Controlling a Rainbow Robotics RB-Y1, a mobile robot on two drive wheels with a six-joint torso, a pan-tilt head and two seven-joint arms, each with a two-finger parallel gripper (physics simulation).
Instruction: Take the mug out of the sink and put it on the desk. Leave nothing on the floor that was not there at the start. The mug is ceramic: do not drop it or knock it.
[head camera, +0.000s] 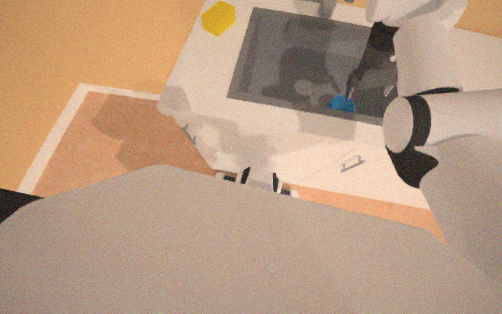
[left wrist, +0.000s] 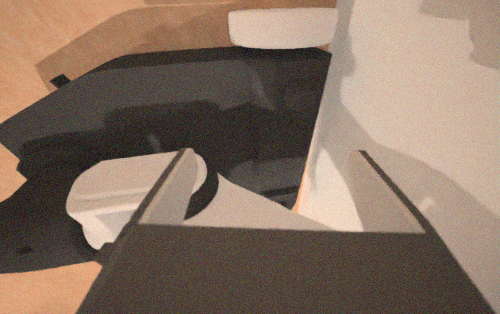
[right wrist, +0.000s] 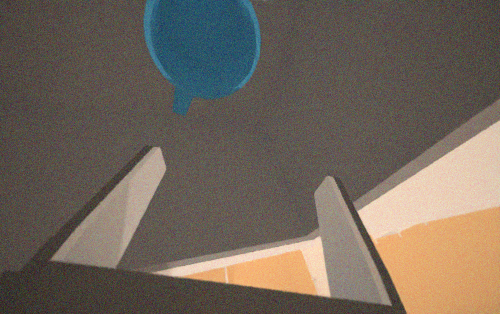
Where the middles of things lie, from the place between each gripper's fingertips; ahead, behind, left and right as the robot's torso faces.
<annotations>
My left gripper is now 450 mm to the left of the blue mug (right wrist: 207, 56), 420 mm short of it and 330 mm below it.
I see my right gripper 2 cm short of the blue mug, 2 cm to the right of it and 14 cm above it.
</annotations>
